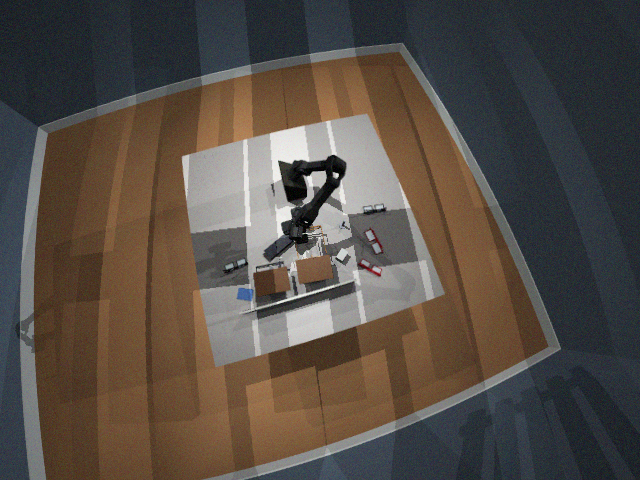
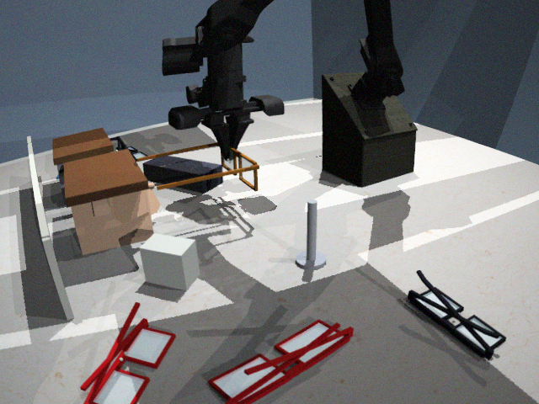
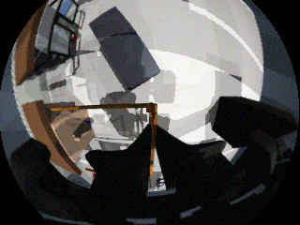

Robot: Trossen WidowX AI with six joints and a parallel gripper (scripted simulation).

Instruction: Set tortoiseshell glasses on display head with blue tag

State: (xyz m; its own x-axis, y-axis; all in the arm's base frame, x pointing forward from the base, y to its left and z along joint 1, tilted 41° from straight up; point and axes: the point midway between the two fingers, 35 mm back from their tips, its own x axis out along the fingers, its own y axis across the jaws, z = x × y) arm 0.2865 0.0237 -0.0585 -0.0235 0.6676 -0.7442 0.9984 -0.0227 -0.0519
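Right now my gripper tip is 40 mm short of the dark case, 130 mm to the left of it and 50 mm above it. From my gripper tip the other things lie so: white rail (340 mm ahead, 80 mm to the right, 10 mm below); white cube (180 mm ahead, 190 mm to the left, 40 mm below); grey post (240 mm to the left, 40 mm below).
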